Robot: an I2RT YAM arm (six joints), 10 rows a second.
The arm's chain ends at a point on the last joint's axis. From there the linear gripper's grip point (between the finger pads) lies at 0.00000 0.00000 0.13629 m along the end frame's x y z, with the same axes.
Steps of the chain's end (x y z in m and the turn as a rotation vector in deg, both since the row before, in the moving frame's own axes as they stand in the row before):
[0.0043 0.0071 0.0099 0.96 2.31 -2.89]
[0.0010 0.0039 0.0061 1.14 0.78 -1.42]
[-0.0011 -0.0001 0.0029 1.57 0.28 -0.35]
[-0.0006 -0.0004 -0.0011 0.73 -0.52 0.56]
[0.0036 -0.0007 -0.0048 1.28 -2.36 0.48]
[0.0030 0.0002 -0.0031 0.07 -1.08 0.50]
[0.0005 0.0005 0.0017 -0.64 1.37 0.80]
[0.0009 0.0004 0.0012 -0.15 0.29 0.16]
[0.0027 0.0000 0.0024 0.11 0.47 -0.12]
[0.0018 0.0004 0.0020 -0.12 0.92 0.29]
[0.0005 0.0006 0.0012 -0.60 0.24 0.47]
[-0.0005 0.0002 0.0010 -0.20 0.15 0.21]
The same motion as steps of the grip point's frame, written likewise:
[0.0097 0.0047 0.0098 0.96 2.31 -2.89]
[0.0028 0.0012 0.0061 1.14 0.78 -1.42]
[-0.0004 -0.0038 0.0028 1.57 0.28 -0.35]
[-0.0018 -0.0021 -0.0011 0.73 -0.52 0.56]
[-0.0020 -0.0038 -0.0049 1.28 -2.36 0.48]
[0.0004 0.0000 -0.0031 0.07 -1.08 0.50]
[0.0037 0.0020 0.0017 -0.64 1.37 0.80]
[0.0016 0.0008 0.0012 -0.15 0.29 0.16]
[0.0038 -0.0003 0.0024 0.11 0.47 -0.12]
[0.0040 0.0007 0.0020 -0.12 0.92 0.29]
[0.0011 0.0020 0.0012 -0.60 0.24 0.47]
[-0.0001 0.0007 0.0010 -0.20 0.15 0.21]

